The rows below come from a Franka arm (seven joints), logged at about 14 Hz.
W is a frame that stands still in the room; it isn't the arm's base.
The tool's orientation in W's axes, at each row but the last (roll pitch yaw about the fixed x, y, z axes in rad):
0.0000 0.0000 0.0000
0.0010 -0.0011 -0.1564
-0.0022 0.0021 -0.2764
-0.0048 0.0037 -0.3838
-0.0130 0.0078 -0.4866
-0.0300 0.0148 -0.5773
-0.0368 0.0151 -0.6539
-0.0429 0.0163 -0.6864
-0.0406 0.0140 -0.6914
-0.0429 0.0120 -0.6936
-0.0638 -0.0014 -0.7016
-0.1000 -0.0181 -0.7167
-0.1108 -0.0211 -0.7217
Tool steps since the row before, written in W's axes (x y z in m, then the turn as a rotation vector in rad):
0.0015 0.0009 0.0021 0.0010 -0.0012 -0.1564
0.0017 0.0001 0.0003 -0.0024 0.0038 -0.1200
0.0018 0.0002 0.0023 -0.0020 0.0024 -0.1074
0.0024 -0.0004 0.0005 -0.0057 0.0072 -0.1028
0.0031 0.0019 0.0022 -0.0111 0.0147 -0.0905
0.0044 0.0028 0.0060 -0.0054 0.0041 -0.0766
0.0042 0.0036 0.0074 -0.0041 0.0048 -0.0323
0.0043 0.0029 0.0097 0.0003 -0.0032 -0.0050
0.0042 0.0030 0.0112 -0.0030 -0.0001 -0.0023
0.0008 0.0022 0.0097 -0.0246 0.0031 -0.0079
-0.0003 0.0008 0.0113 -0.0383 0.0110 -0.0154
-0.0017 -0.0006 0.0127 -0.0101 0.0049 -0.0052
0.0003 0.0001 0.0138 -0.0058 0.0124 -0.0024
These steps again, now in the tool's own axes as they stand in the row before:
0.0015 0.0009 0.0021 0.0010 -0.0012 -0.1564
0.0017 0.0004 0.0003 -0.0031 0.0033 -0.1200
0.0017 0.0007 0.0023 -0.0024 0.0020 -0.1074
0.0024 0.0005 0.0005 -0.0076 0.0050 -0.1028
0.0018 0.0031 0.0023 -0.0160 0.0090 -0.0905
0.0021 0.0046 0.0062 -0.0056 0.0028 -0.0766
0.0010 0.0051 0.0076 -0.0057 0.0025 -0.0323
0.0013 0.0045 0.0099 0.0023 -0.0021 -0.0051
0.0012 0.0045 0.0114 -0.0022 -0.0019 -0.0024
-0.0009 0.0018 0.0098 -0.0208 -0.0130 -0.0087
-0.0007 -0.0003 0.0113 -0.0364 -0.0153 -0.0164
-0.0007 -0.0028 0.0125 -0.0109 -0.0024 -0.0053
0.0005 -0.0013 0.0137 -0.0126 0.0057 -0.0015

